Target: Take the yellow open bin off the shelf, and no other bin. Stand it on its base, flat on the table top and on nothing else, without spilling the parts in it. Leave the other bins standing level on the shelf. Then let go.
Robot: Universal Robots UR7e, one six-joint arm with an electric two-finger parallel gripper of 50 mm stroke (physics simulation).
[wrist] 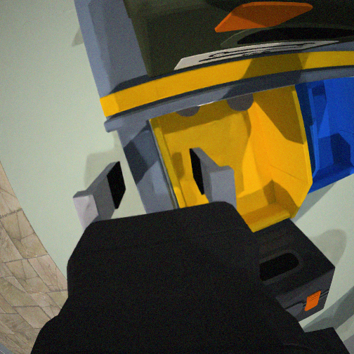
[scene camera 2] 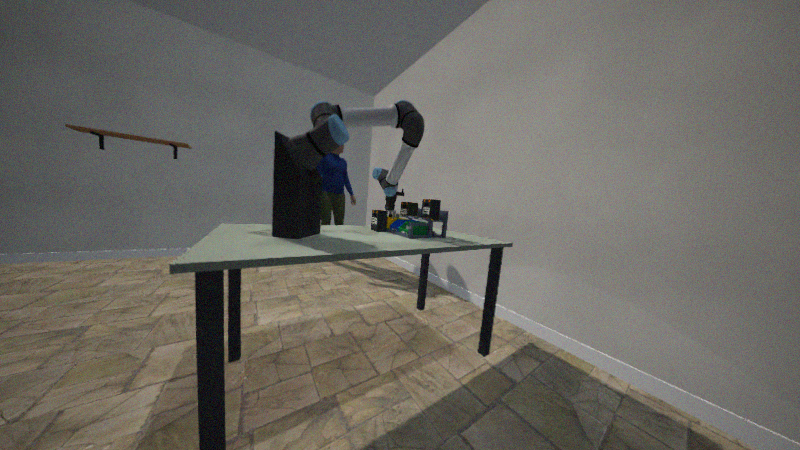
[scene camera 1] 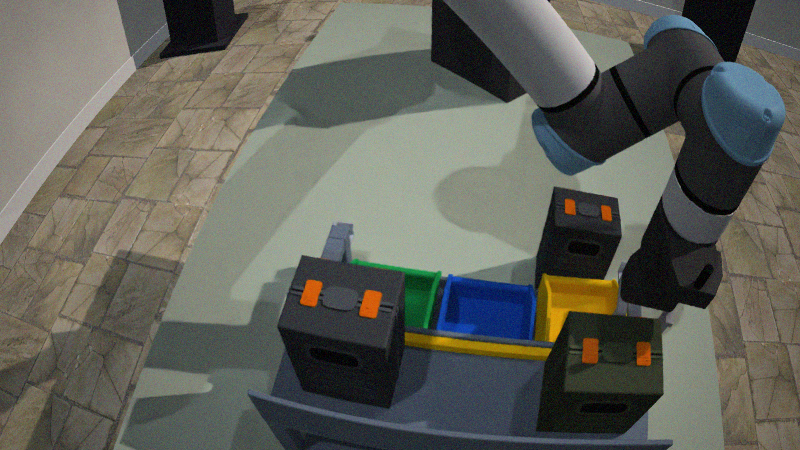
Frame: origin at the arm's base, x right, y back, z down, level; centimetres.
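Seen in the pictures: gripper, fingertip midpoint: (scene camera 2: pixel 391 219); arm's base at its link origin: (scene camera 2: pixel 300 155).
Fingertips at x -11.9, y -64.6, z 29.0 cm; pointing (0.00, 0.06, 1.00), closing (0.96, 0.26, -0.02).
Pixels of each thing's middle, then the offset from my fingertips to it. "spot": a spot on its surface instead. Level surfaces: height alone.
- yellow open bin at the middle of its body: (scene camera 1: pixel 579 337) dz +1.7, dx +5.8, dy +1.6 cm
- shelf at a spot on its surface: (scene camera 1: pixel 469 386) spot: dz -3.4, dx +19.5, dy -6.6 cm
- blue bin at the middle of its body: (scene camera 1: pixel 482 339) (scene camera 2: pixel 405 226) dz +2.4, dx +17.3, dy +2.3 cm
- green bin at the middle of its body: (scene camera 1: pixel 382 324) (scene camera 2: pixel 415 228) dz +2.4, dx +28.4, dy +4.2 cm
- dark green case at the middle of its body: (scene camera 1: pixel 600 377) (scene camera 2: pixel 409 209) dz -8.2, dx +7.6, dy -8.9 cm
- table at its surface level: dz +6.8 cm
The yellow open bin (scene camera 1: pixel 579 302) (wrist: pixel 220 130) stands at the right end of the shelf (scene camera 1: pixel 469 386) (wrist: pixel 225 76), beside the blue bin (scene camera 1: pixel 486 313) (wrist: pixel 332 135). The green bin (scene camera 1: pixel 416 299) stands left of the blue one, partly hidden. Grey rounded parts (wrist: pixel 241 102) show inside the yellow bin, near the yellow-striped rail. My gripper (scene camera 1: pixel 648 314) (wrist: pixel 156 169) is open and empty at the shelf's right end. In the wrist view one finger overlaps the yellow bin's inside, and the other is outside the shelf's grey side. Fingertip height against the bin's rim is hard to tell.
A dark green case (scene camera 1: pixel 612 372) (wrist: pixel 175 37) and a black case (scene camera 1: pixel 349 335) stand on the shelf's top deck, above the bins' front ends. Another black case (scene camera 1: pixel 584 226) (wrist: pixel 300 270) stands on the table (scene camera 1: pixel 358 184) behind the yellow bin. A person (scene camera 2: pixel 335 173) stands beyond the table.
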